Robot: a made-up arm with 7 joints. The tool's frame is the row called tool.
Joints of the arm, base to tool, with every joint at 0 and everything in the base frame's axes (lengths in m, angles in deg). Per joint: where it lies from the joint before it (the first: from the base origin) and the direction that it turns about. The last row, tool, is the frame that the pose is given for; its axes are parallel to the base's.
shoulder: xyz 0 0.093 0 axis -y
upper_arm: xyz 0 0.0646 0 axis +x
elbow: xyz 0 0 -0.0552 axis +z
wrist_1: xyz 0 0 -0.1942 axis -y
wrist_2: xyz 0 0 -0.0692 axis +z
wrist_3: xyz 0 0 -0.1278 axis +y
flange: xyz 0 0 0 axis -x
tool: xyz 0 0 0
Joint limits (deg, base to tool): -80..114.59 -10..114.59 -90..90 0..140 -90..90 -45..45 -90..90
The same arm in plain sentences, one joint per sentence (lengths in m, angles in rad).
The arm has seven revolute joints in a row. What follows holds with every joint at zero, and every direction is one of the base frame's. The first joint lies 0.093 m along +y from the base frame's origin and rotates about -y, from -1.3963 to 2 rad. The second joint lies 0.0646 m along +y from the first joint and rotates about +x, from -0.1745 to 2 rad. The third joint lies 0.0552 m along -z from the second joint and rotates about +z, from -1.5708 to 1.5708 rad. The fourth joint lies 0.1942 m along -z from the third joint and rotates about -y, from 0 to 2.4435 rad. The fifth joint lies 0.0692 m along -z from the fourth joint and rotates about +z, from -1.5708 to 1.5708 rad. The sixth joint lies 0.1278 m along -z from the fifth joint and rotates about +y, from -0.7854 to 0.7854 rad. The seventh joint lies at the same point as the sixth joint and rotates about -x, from -1.5708 to 1.5708 rad. The tool frame, which is the frame that the pose is given for, lies at the same point as the seventh joint; its axes are parallel to the base frame's.
